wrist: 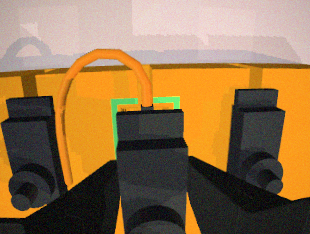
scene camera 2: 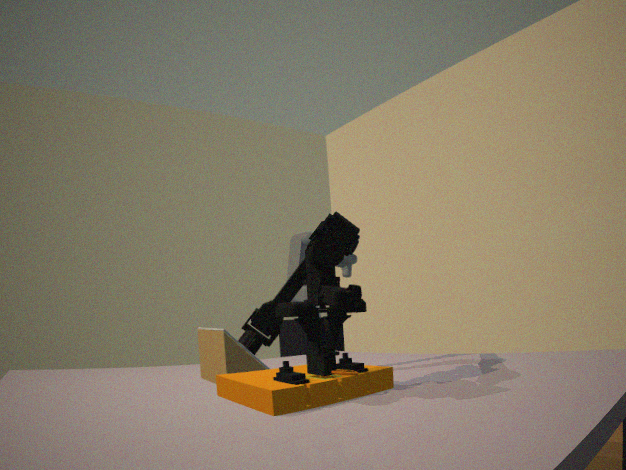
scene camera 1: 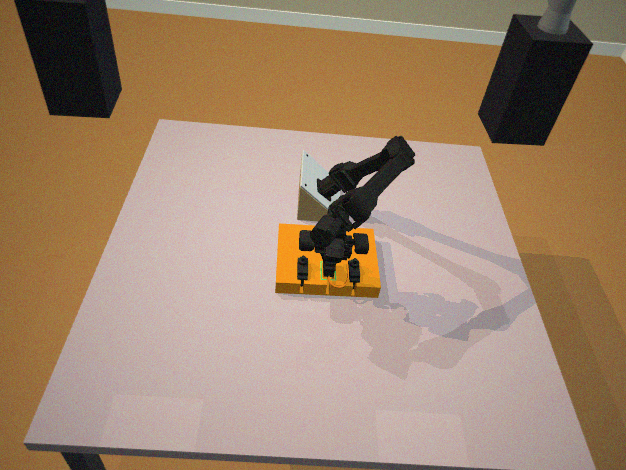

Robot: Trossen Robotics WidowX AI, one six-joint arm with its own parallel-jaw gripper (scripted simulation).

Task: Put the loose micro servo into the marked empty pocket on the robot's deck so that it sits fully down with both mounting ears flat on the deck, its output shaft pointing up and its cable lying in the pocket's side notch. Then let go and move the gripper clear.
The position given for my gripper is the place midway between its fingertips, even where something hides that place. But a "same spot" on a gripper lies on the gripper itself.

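You'd find my gripper in the wrist view (wrist: pixel 213 194) and in scene camera 1 (scene camera 1: pixel 323 256), and those are the same spot on it. My gripper shows in scene camera 2 (pixel 325 351) too.
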